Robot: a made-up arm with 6 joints.
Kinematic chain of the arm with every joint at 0, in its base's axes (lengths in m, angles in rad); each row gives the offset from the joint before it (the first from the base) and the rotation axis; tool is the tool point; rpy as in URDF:
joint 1: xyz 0 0 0.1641 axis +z
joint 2: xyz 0 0 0 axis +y
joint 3: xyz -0.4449 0 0.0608 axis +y
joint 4: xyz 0.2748 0 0.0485 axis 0.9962 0 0.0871
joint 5: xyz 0 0 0 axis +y
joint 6: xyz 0.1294 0 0.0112 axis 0.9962 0 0.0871
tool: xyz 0 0 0 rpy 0 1.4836 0
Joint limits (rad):
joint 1: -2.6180..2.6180
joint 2: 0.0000..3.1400
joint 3: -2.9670..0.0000
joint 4: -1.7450..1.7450
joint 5: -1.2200..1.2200
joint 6: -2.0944..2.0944
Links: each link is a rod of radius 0.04 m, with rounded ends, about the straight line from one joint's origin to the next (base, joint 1, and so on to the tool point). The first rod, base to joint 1, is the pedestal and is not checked.
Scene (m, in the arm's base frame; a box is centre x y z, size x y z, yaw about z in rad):
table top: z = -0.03
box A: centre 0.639 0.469 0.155 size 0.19 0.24 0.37 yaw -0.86
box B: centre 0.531 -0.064 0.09 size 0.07 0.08 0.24 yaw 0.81
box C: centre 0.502 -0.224 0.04 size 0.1 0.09 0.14 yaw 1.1
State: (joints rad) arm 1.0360 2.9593 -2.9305 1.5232 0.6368 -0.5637
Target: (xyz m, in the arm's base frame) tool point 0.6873 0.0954 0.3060
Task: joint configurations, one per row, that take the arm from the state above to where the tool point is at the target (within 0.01 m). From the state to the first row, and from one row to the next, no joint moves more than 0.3 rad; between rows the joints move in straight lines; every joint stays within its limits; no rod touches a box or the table.
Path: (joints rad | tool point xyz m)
1: 0.8970 2.7516 -2.8993 1.5971 0.8068 -0.4080 | 0.4171 0.6728 0.3887
2: 0.7579 2.5439 -2.8681 1.6711 0.9768 -0.2523 | 0.4415 0.5654 0.5366
3: 0.6189 2.3363 -2.8370 1.7450 1.1468 -0.0965 | 0.4234 0.4448 0.6639
4: 0.4046 2.3688 -2.5925 1.5504 1.1712 -0.2523 | 0.5660 0.3725 0.5525
5: 0.1902 2.4014 -2.3481 1.3558 1.1956 -0.4080 | 0.6600 0.2473 0.4289
6: -0.0241 2.4339 -2.1037 1.1613 1.2200 -0.5637 | 0.6873 0.0954 0.3060

